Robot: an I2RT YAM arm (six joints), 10 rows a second.
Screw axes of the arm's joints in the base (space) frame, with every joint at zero. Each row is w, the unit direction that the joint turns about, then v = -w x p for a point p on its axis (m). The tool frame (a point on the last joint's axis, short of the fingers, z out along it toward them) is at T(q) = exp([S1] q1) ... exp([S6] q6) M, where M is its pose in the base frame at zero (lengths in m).
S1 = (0, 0, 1, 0, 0, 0)
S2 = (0, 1, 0, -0.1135, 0, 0.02)
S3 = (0, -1, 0, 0.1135, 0, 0.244)
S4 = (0, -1, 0, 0.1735, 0, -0.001)
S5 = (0, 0, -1, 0, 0.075, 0)
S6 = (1, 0, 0, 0, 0.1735, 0)
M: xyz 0.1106 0 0.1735 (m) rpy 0 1.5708 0 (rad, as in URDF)
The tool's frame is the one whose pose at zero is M.
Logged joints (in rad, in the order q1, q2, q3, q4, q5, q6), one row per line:
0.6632, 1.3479, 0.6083, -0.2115, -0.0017, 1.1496
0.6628, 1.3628, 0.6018, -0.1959, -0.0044, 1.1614
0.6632, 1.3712, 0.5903, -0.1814, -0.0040, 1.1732
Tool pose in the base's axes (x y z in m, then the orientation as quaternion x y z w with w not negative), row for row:
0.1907, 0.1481, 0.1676, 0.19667, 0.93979, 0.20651, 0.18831
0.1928, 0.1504, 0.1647, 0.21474, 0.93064, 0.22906, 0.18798
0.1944, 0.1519, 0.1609, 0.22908, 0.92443, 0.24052, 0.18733
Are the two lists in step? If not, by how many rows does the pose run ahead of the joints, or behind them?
The pose runs 2 rows behind the joints: the pose in row i belongs to the joints in row i - 2.
